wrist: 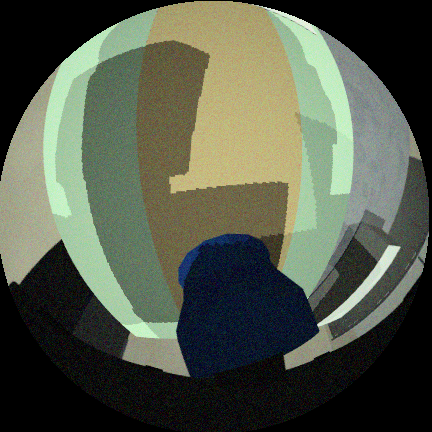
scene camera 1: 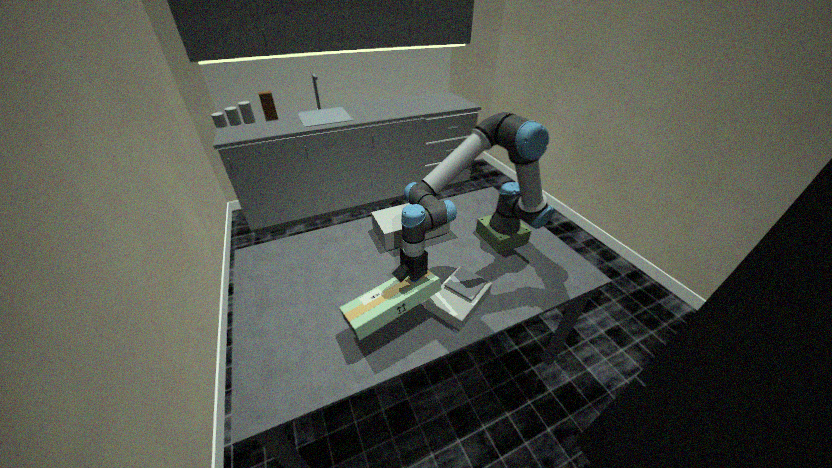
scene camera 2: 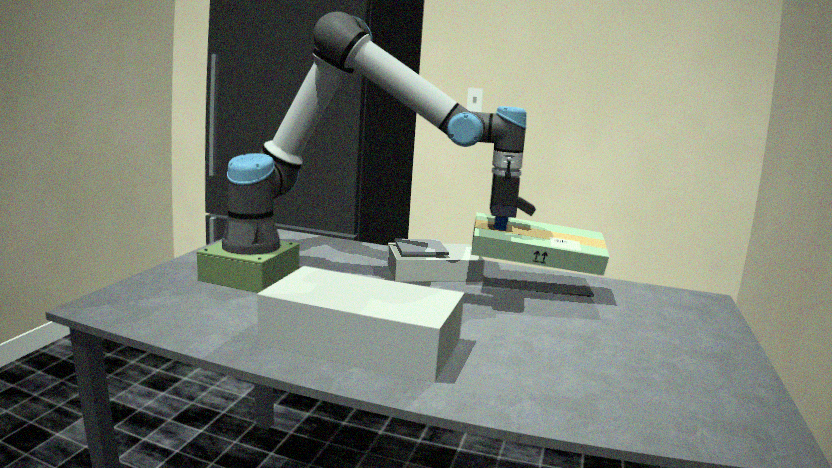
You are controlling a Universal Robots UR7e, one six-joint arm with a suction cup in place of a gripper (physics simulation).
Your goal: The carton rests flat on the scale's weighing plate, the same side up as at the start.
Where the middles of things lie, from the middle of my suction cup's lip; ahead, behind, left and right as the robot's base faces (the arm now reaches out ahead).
I see my suction cup 10 cm short of the light green carton (scene camera 2: pixel 523 241), 2 cm to the right of it and 5 cm above it. Round my suction cup: large white box (scene camera 2: pixel 403 329) (24 cm behind, 44 cm to the right, 12 cm below); then scale (scene camera 1: pixel 462 293) (17 cm behind, 7 cm to the left, 14 cm below).
